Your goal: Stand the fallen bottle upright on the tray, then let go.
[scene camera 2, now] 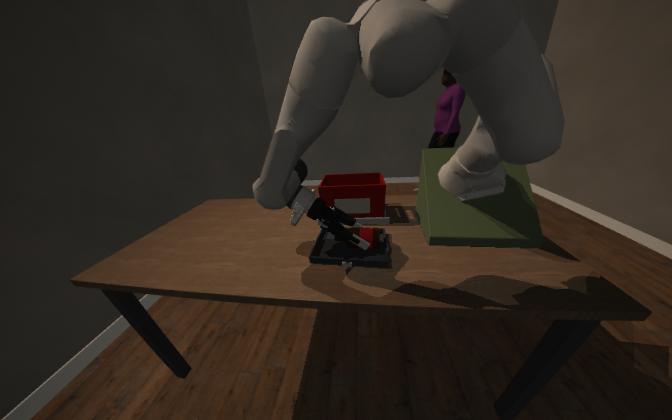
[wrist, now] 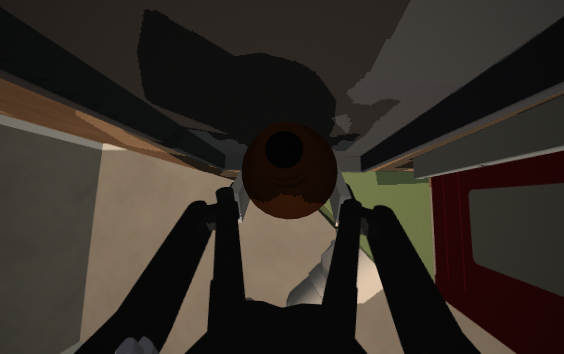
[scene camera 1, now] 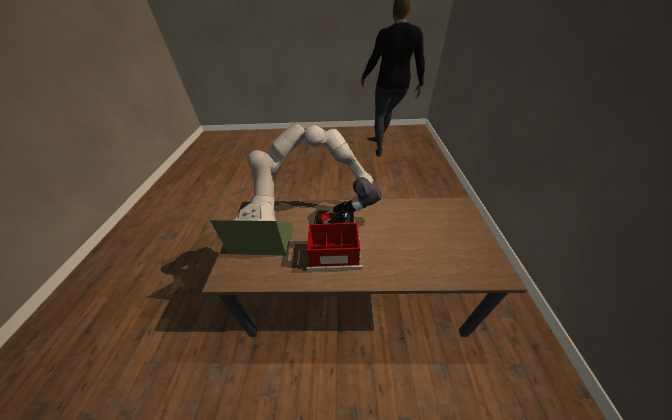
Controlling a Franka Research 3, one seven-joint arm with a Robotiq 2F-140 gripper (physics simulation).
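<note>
The brown bottle point(scene camera 1: 324, 218) point(scene camera 2: 376, 238) point(wrist: 289, 209) with a red label lies on its side in the dark, low-walled tray point(scene camera 2: 330, 260) point(wrist: 465, 107). Its dark round mouth faces the wrist camera. My gripper point(scene camera 1: 332, 217) point(scene camera 2: 364, 236) point(wrist: 290, 171) comes in low and slanted from the neck end. It is shut on the bottle, with one finger pad against each side of the body in the wrist view. The fingers hide part of the bottle in both scene views. Whether the bottle's underside touches the tray floor cannot be told.
A red divided crate point(scene camera 1: 350, 257) point(scene camera 2: 326, 200) point(wrist: 450, 220) stands close beside the tray, with a pale strip point(scene camera 1: 335, 268) at its foot. A green slanted block point(scene camera 1: 250, 237) point(scene camera 2: 475, 227) stands at the arm's base. A person point(scene camera 1: 400, 60) is on the floor beyond the table.
</note>
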